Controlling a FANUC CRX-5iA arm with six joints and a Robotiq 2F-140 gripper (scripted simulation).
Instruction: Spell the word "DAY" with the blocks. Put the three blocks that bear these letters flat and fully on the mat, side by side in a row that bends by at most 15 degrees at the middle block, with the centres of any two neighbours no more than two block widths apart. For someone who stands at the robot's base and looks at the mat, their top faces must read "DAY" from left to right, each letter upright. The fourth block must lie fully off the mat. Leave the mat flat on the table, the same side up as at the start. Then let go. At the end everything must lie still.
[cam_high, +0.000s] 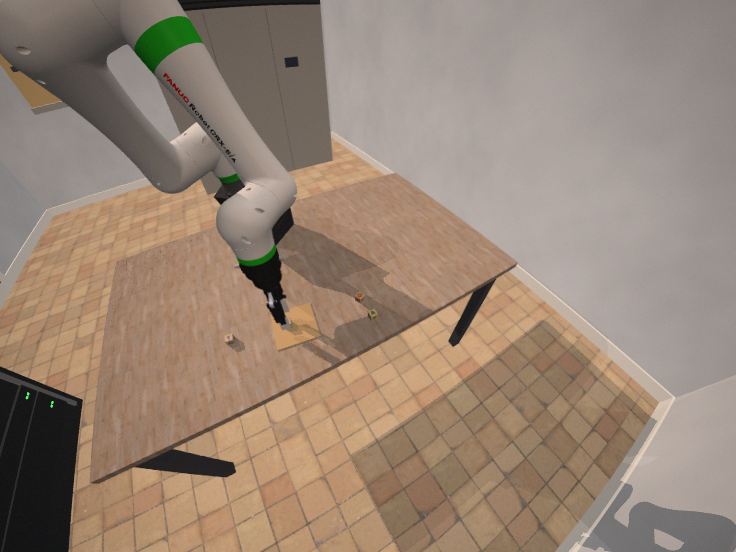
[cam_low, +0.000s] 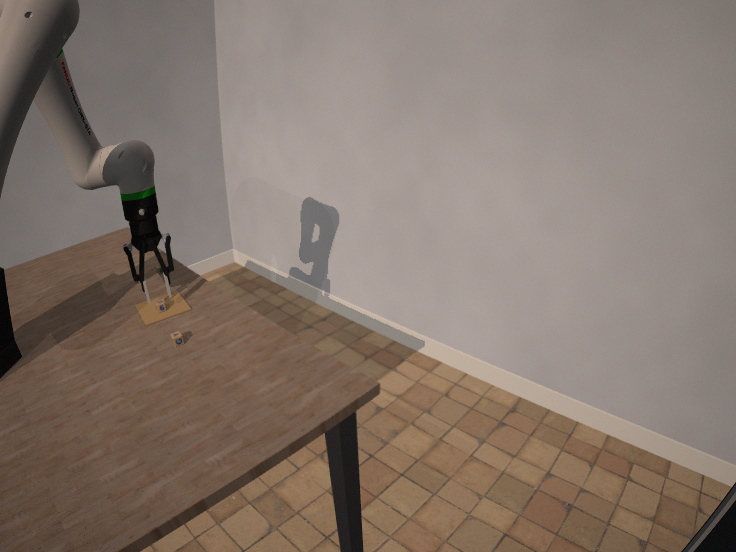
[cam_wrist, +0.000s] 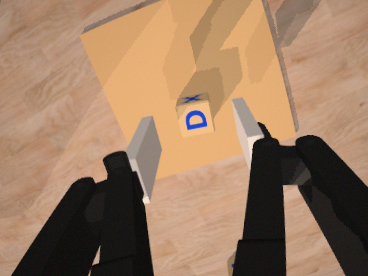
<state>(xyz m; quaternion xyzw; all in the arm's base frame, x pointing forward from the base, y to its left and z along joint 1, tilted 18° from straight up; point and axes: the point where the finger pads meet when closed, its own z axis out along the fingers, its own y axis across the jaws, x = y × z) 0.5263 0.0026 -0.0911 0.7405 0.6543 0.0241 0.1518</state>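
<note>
Right now my hand is 70 mm above the tan mat, 20 mm to the right of it and 10 mm short of it. Also, from my hand: Y block: 190 mm to the right, 60 mm below, 10 mm behind; then O block: 260 mm to the left, 60 mm below, 10 mm behind.
</note>
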